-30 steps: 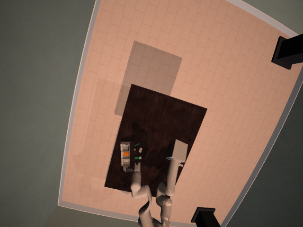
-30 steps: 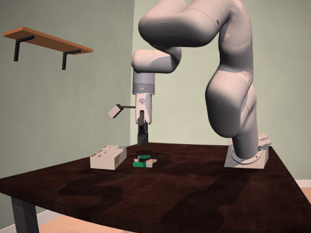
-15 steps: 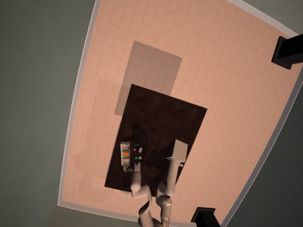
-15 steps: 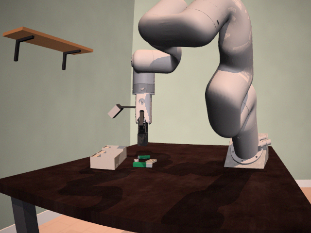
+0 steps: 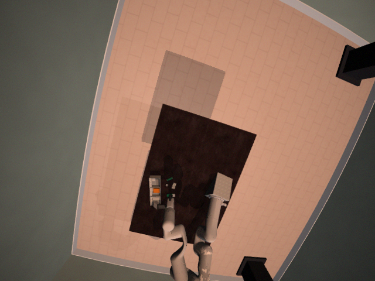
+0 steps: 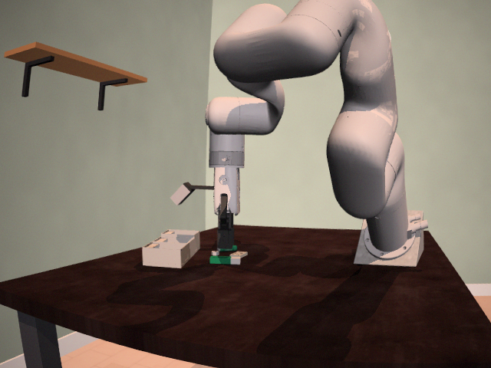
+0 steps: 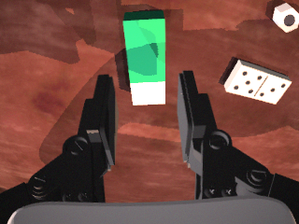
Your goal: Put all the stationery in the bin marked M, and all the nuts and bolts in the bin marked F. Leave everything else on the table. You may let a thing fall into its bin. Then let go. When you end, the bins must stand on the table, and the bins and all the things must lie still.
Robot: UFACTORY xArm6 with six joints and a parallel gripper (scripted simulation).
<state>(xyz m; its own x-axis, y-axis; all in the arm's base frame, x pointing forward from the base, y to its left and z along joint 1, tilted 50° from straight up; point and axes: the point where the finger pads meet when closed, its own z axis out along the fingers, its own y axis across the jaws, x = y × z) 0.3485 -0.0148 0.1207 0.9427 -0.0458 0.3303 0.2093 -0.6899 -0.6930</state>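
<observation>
The green block lies 1 cm behind my hand and 5 cm below it. Also, from my hand: cream domino 9 cm to the right, 5 cm below; orange block 13 cm ahead, 2 cm to the right, 4 cm below; steel nut 5 cm ahead, 8 cm to the right, 5 cm below.
</observation>
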